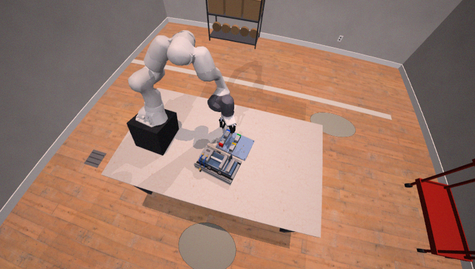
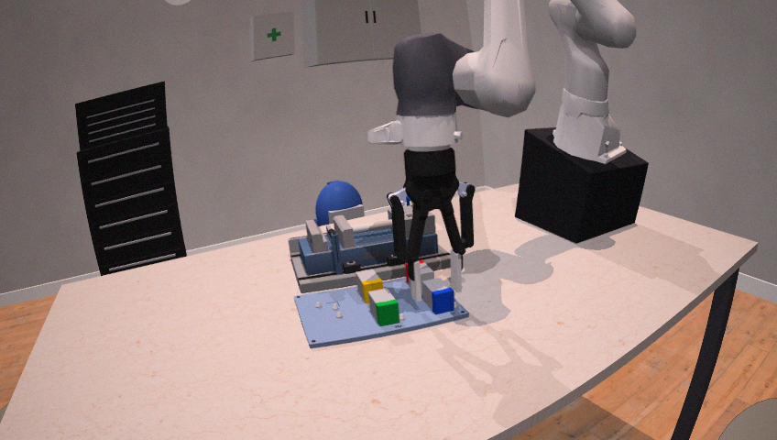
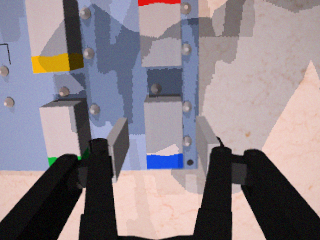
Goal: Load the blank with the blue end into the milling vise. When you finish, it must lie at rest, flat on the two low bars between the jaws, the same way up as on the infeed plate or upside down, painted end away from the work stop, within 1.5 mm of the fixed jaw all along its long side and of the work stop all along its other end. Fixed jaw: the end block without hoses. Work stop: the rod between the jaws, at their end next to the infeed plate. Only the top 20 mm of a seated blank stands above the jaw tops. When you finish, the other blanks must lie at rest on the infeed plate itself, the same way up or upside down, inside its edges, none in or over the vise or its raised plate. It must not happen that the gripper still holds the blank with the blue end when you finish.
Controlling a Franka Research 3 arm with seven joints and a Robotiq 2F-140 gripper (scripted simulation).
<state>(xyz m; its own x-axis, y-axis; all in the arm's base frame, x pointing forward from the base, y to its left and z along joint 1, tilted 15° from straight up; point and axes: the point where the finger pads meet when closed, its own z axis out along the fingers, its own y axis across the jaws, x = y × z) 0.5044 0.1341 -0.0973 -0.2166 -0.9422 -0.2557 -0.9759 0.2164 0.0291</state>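
My hand is 3 cm above the blue-ended blank. Also, from my hand: green-ended blank: 9 cm ahead, 2 cm to the right, 3 cm below; red-ended blank: 2 cm behind, 9 cm to the right, 3 cm below; yellow-ended blank: 7 cm ahead, 11 cm to the right, 3 cm below.
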